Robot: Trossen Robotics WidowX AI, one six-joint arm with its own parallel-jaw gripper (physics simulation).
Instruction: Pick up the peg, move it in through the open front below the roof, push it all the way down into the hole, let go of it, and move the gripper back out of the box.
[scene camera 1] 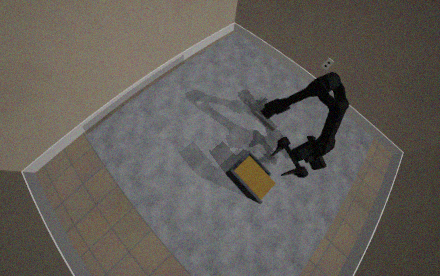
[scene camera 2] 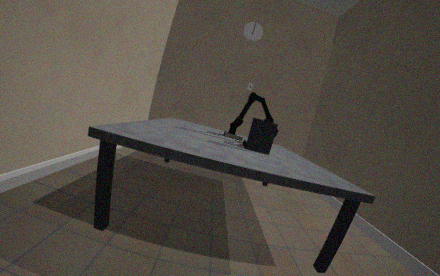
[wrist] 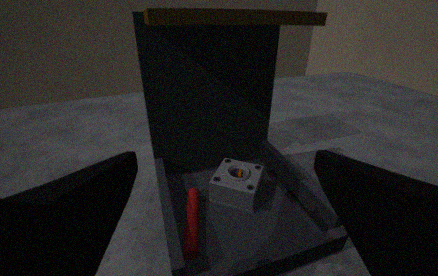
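Seen in the pictures: gripper, between the fingertips: (scene camera 1: pixel 276 165) (wrist: pixel 227 159); arm's base, origin of its link: (scene camera 1: pixel 267 112) (scene camera 2: pixel 231 133).
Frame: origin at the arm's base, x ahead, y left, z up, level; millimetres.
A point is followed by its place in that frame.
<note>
The red peg (wrist: pixel 191 223) @(x 286, y 244, z -11 mm) lies on the box floor in the wrist view, left of and nearer than a grey block (wrist: pixel 230 196) @(x 310, y 198, z -9 mm) with a round hole (wrist: pixel 239 173) @(x 337, y 180, z -1 mm). A small orange mark shows inside the hole. The dark box (scene camera 1: pixel 243 189) @(x 398, y 218, z 83 mm) (scene camera 2: pixel 261 136) @(x 400, y 198, z 69 mm) (wrist: pixel 210 95) @(x 389, y 203, z 80 mm) has a tall back wall, low side and front rims, and a yellow roof (scene camera 1: pixel 255 177) @(x 348, y 197, z 169 mm) (wrist: pixel 235 18) @(x 306, y 201, z 163 mm). My gripper (scene camera 1: pixel 278 165) @(x 225, y 229, z 101 mm) (wrist: pixel 227 159) @(x 225, y 229, z 101 mm) is open and empty, outside the box at its open front. Its fingers stand wide at left and right in the wrist view, apart from the peg. The peg is hidden in both scene views.
The box stands on the grey table (scene camera 1: pixel 150 145) @(x 643, y -236, z -33 mm) (scene camera 2: pixel 165 137) @(x 724, y -274, z -33 mm). The arm (scene camera 1: pixel 335 120) @(x 51, y 209, z 316 mm) (scene camera 2: pixel 242 112) @(x 25, y 43, z 199 mm) arches up from its base beside the box. The low front rim (wrist: pixel 300 255) @(x 232, y 158, z -15 mm) crosses the lower part of the wrist view, and a low side rim (wrist: pixel 170 215) @(x 286, y 263, z 5 mm) runs left of the peg.
</note>
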